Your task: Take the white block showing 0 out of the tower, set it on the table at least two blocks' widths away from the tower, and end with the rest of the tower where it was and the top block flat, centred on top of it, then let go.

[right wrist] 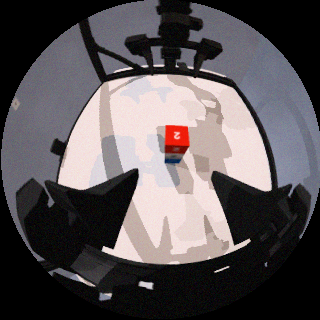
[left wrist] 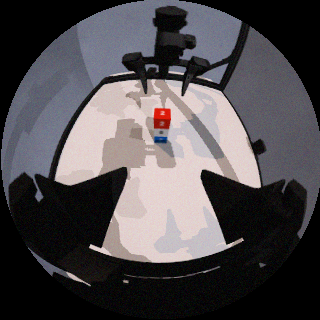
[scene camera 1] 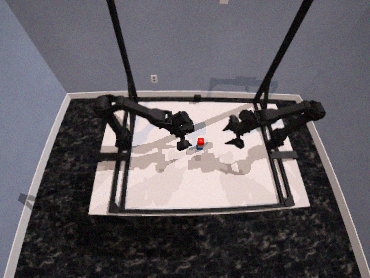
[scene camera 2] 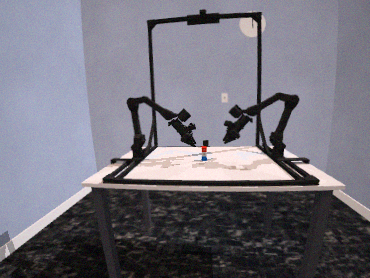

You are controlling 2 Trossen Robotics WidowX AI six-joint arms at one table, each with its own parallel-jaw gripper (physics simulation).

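You'd find my left gripper [left wrist: 164, 172] in the left wrist view, and I can see my left gripper [right wrist: 173, 74] in the right wrist view too. I also see my right gripper [right wrist: 176, 173], and the left wrist view shows me my right gripper [left wrist: 163, 93] as well.
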